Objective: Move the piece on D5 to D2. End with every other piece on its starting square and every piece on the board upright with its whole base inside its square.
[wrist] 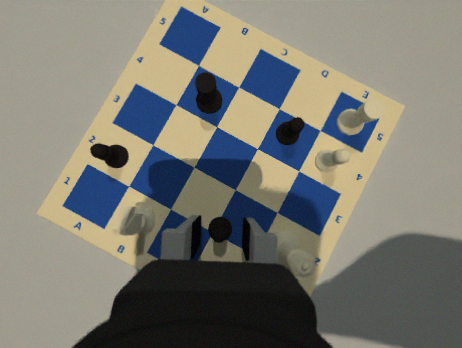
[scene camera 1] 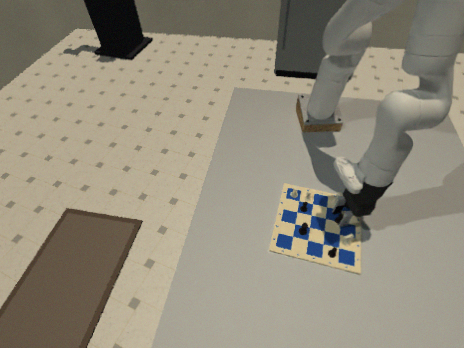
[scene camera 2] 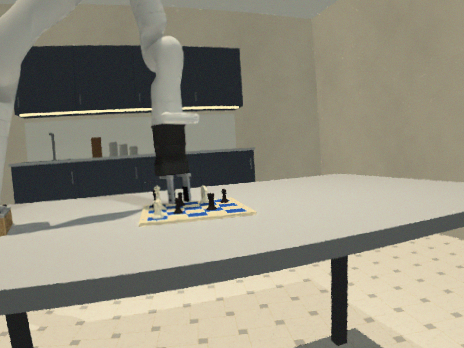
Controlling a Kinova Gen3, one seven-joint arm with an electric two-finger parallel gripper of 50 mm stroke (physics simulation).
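Pixels of known places: gripper, fingertip midpoint: (wrist: 221,230) (scene camera 1: 339,218) (scene camera 2: 180,202); arm's base, origin of the base link: (scene camera 1: 319,109).
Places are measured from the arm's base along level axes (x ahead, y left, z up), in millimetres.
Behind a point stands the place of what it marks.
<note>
The board (scene camera 1: 280,251) @[y -25, x 538, z -45 mm] (scene camera 2: 245,214) @[y -54, x 520, z -49 mm] (wrist: 50,210) @[y 158, x 529, z -45 mm] has bare D5 (wrist: 306,97) @[y -24, x 398, z -45 mm]. A black piece (scene camera 1: 339,219) @[y 104, x 411, z -33 mm] (wrist: 220,229) @[y 101, x 407, z -16 mm] stands upright at D2's corner, by C2 and D1. Its head hides its base, so whether it lies wholly inside D2 cannot be told. My gripper (scene camera 1: 342,215) @[y 104, x 405, z -38 mm] (scene camera 2: 179,194) @[y 104, x 405, z -38 mm] (wrist: 221,230) @[y 104, x 405, z -38 mm] is open and low, a finger on each side of that piece, with visible gaps on both sides in the wrist view. E1 is hidden under the gripper in the wrist view.
White pieces stand on E5 (wrist: 350,122) @[y -18, x 360, z -35 mm], E4 (wrist: 327,160) @[y 18, x 361, z -33 mm], B1 (wrist: 142,215) @[y 123, x 462, z -34 mm] and E2 (wrist: 300,262) @[y 91, x 358, z 4 mm], close to the right finger. Black pieces stand on D4 (wrist: 287,134) @[y 15, x 398, z -34 mm], B4 (wrist: 208,100) @[y 23, x 463, z -30 mm] and A2 (wrist: 117,156) @[y 95, x 502, z -36 mm]. The arm's base (scene camera 1: 320,127) @[y 15, x 58, z -32 mm] is beyond the board.
</note>
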